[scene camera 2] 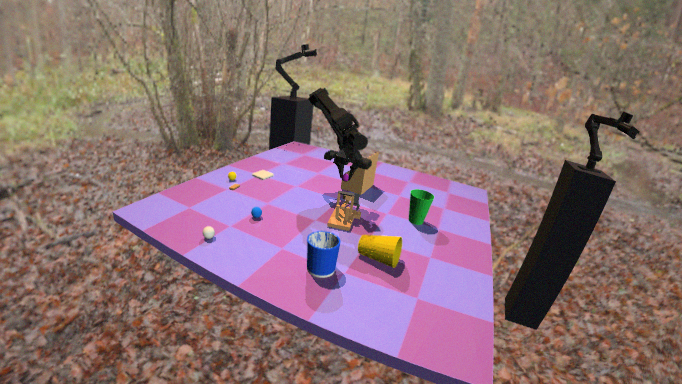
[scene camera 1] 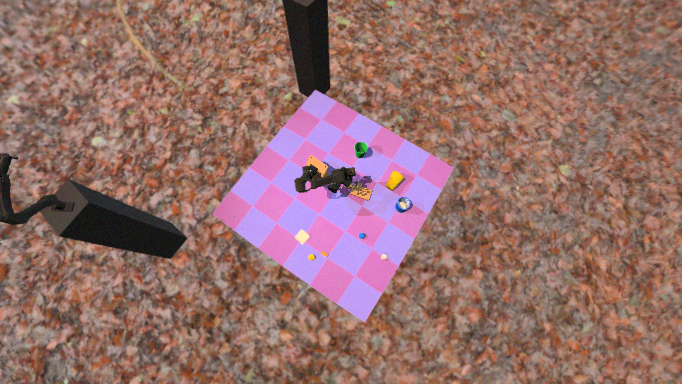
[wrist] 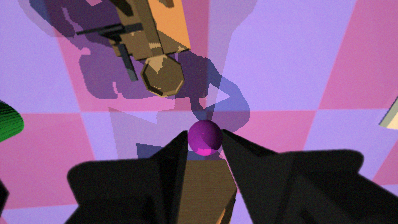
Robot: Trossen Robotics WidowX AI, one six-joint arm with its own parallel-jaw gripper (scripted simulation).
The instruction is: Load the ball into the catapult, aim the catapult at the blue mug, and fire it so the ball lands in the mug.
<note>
The gripper (scene camera 2: 345, 179) carries a small ball (wrist: 205, 137). Further things: a yellow cup (scene camera 2: 386, 249) and a catapult (scene camera 2: 342, 218).
The gripper also shows in the wrist view (wrist: 204, 134). The wrist view misses the yellow cup: it is out of frame.
</note>
